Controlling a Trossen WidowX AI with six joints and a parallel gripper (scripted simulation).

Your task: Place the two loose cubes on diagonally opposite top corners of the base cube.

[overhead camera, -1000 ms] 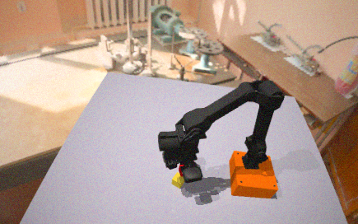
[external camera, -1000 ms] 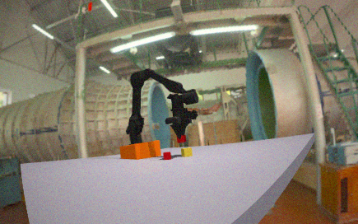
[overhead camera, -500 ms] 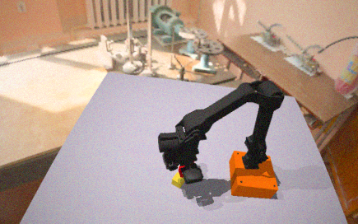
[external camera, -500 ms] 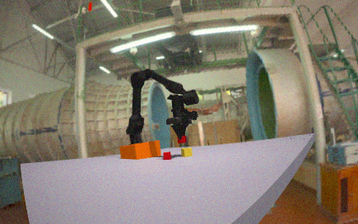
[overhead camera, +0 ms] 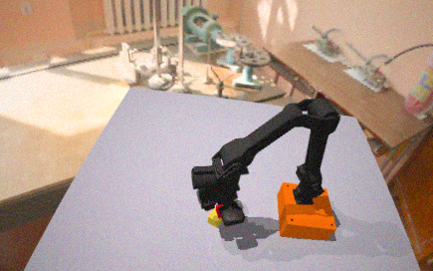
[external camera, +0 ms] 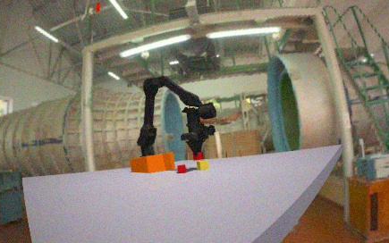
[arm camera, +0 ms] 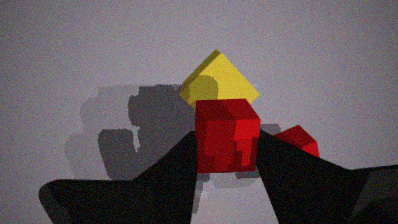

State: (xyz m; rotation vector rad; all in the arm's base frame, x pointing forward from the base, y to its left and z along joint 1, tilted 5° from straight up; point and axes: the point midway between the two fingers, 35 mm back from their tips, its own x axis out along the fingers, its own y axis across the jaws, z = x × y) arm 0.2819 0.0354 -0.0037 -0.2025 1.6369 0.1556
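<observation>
My gripper tip is now 20 mm short of the yellow base cube and 40 mm above it.
</observation>
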